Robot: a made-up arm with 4 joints.
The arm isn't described. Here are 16 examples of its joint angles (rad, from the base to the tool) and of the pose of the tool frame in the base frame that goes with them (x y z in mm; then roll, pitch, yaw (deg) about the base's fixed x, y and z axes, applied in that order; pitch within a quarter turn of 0, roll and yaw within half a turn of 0).
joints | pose
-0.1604 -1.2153 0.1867 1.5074 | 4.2 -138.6 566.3 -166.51 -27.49 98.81
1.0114 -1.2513 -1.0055 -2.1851 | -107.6 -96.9 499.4 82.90 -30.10 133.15
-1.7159 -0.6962 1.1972 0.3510 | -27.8 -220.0 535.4 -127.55 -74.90 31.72
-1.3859 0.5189 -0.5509 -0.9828 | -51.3 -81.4 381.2 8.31 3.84 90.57
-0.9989 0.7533 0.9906 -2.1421 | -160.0 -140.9 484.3 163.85 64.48 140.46
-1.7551 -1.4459 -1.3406 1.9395 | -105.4 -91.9 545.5 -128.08 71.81 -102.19
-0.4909 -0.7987 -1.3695 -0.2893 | -36.7 -1.6 490.7 -58.99 -33.03 137.50
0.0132 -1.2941 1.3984 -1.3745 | -81.9 -173.3 459.4 -14.90 33.88 -21.53
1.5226 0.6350 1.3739 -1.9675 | 11.1 -147.9 633.6 -170.65 -63.21 -164.16
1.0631 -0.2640 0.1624 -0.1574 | -163.8 -142.8 496.9 59.77 38.86 99.06
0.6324 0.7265 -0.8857 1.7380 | -106.8 -91.5 521.7 -13.10 2.66 12.12
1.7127 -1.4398 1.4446 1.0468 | -11.8 -199.1 522.0 -92.41 69.98 45.55
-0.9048 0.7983 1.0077 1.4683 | -48.6 -169.8 488.7 -105.84 31.06 62.87
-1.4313 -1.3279 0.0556 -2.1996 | 11.2 -120.9 518.7 -27.20 -0.52 60.73
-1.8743 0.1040 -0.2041 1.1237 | 27.4 -110.2 546.9 -166.62 -23.15 121.61
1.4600 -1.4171 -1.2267 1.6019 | 6.9 -75.7 499.7 12.84 -68.29 -22.13
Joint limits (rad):
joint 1: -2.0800..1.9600
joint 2: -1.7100..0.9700
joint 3: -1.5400..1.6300
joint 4: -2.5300..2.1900
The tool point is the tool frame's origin. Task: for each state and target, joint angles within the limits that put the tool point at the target. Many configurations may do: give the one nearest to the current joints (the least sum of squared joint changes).
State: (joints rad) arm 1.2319 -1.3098 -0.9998 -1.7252
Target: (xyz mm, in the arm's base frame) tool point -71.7 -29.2 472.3
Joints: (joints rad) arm 1.0465 -1.6042 -1.3212 -1.1169
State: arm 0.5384 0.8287 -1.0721 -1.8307
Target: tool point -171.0 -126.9 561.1
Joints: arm 0.0533 0.5121 -0.0838 -2.0606
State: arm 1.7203 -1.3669 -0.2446 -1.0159
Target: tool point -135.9 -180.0 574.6
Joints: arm 1.8835 -0.7338 0.6598 -0.7590
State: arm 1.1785 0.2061 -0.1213 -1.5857
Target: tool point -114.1 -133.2 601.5
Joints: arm 1.3698 -0.4494 0.4466 -2.0591
